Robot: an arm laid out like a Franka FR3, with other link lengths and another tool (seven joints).
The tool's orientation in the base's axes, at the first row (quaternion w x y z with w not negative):
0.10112, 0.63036, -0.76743, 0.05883
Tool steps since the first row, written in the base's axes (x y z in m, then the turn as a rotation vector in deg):
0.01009, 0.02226, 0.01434, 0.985, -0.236, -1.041
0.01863, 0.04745, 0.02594, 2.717, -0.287, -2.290
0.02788, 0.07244, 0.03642, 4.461, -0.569, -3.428
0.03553, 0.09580, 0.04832, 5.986, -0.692, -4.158
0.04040, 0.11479, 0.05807, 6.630, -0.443, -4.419
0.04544, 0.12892, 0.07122, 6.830, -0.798, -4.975
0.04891, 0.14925, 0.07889, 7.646, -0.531, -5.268
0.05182, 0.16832, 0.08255, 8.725, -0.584, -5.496
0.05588, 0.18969, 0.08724, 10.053, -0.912, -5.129
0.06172, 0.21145, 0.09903, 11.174, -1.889, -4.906
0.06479, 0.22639, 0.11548, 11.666, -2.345, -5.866
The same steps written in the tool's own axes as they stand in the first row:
-0.01985, -0.00493, -0.01961, -0.195, -1.050, 0.984
-0.04284, -0.00787, -0.03707, -0.753, -2.803, 2.070
-0.06602, -0.01158, -0.05346, -1.067, -4.610, 3.097
-0.08703, -0.01400, -0.07074, -1.399, -6.155, 3.710
-0.10384, -0.01464, -0.08475, -1.816, -6.746, 3.857
-0.11526, -0.01628, -0.10103, -1.641, -7.033, 4.459
-0.13357, -0.01536, -0.11320, -2.114, -7.790, 4.620
-0.15149, -0.01430, -0.12115, -2.315, -8.866, 4.766
-0.17159, -0.01386, -0.13069, -2.163, -10.218, 4.373
-0.19076, -0.01482, -0.14737, -1.385, -11.501, 4.278
-0.20183, -0.01426, -0.16687, -1.261, -12.109, 5.271

